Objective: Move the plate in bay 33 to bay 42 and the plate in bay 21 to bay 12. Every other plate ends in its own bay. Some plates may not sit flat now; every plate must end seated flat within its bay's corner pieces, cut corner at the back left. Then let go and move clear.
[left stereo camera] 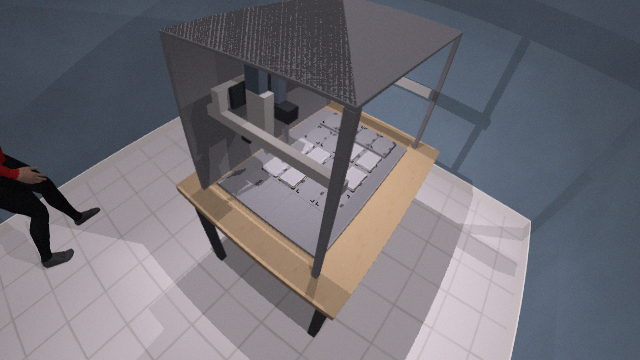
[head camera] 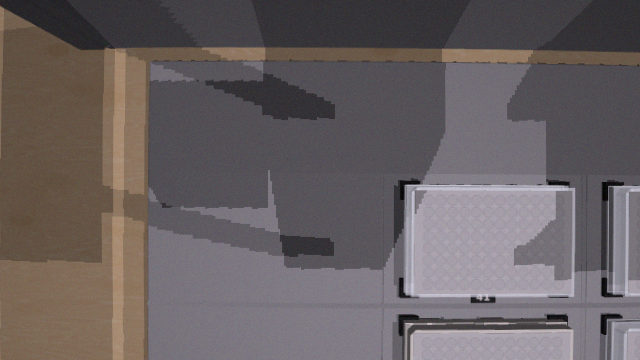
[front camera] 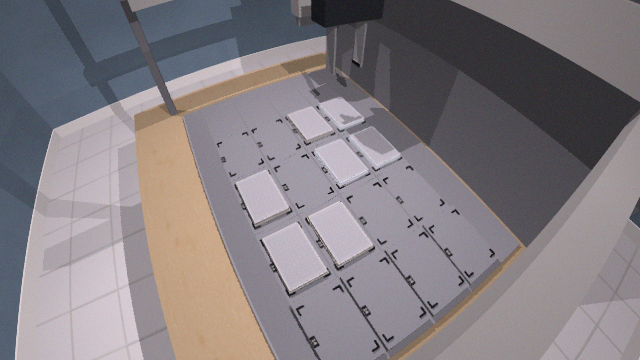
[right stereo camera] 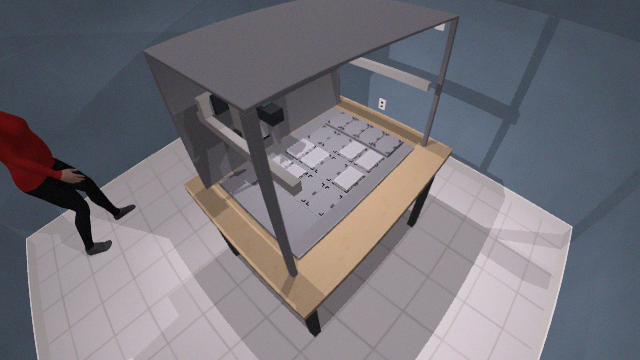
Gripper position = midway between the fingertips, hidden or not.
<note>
In view: my gripper (front camera: 344,67), a clear-edged plate (front camera: 369,142), a bay 33 (front camera: 386,220) and a bay 21 (front camera: 278,141).
My gripper also shows in the right stereo camera view (right stereo camera: 271,141).
</note>
